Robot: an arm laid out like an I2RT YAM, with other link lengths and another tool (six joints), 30 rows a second.
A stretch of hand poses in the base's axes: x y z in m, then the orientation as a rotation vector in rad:
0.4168, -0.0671, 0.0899, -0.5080, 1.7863, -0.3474
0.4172, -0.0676, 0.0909, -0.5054, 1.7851, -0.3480
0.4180, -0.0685, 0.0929, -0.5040, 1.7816, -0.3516
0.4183, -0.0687, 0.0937, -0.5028, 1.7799, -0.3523
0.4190, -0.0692, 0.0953, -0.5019, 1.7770, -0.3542
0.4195, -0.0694, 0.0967, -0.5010, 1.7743, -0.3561
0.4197, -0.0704, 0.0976, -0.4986, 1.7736, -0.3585
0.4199, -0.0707, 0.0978, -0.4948, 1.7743, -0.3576
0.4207, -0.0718, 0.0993, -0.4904, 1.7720, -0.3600
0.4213, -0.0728, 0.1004, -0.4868, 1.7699, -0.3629
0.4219, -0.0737, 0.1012, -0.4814, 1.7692, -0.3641
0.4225, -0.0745, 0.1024, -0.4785, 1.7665, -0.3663
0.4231, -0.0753, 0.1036, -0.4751, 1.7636, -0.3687
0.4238, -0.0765, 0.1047, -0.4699, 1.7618, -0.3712
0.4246, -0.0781, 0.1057, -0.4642, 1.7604, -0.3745
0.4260, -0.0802, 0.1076, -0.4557, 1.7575, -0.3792
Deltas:
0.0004, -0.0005, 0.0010, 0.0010, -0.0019, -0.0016
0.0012, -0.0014, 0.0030, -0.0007, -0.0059, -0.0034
0.0015, -0.0016, 0.0038, -0.0006, -0.0079, -0.0041
0.0022, -0.0021, 0.0054, -0.0014, -0.0110, -0.0049
0.0027, -0.0023, 0.0068, -0.0022, -0.0140, -0.0057
0.0029, -0.0033, 0.0077, -0.0025, -0.0155, -0.0083
0.0031, -0.0036, 0.0079, 0.0001, -0.0157, -0.0104
0.0039, -0.0047, 0.0094, 0.0008, -0.0192, -0.0138
0.0045, -0.0057, 0.0105, 0.0008, -0.0224, -0.0171
0.0051, -0.0066, 0.0113, 0.0029, -0.0245, -0.0209
0.0057, -0.0074, 0.0125, 0.0029, -0.0280, -0.0232
0.0063, -0.0082, 0.0137, 0.0031, -0.0319, -0.0258
0.0070, -0.0094, 0.0148, 0.0042, -0.0351, -0.0300
0.0078, -0.0110, 0.0158, 0.0050, -0.0381, -0.0350
0.0092, -0.0131, 0.0177, 0.0063, -0.0434, -0.0421

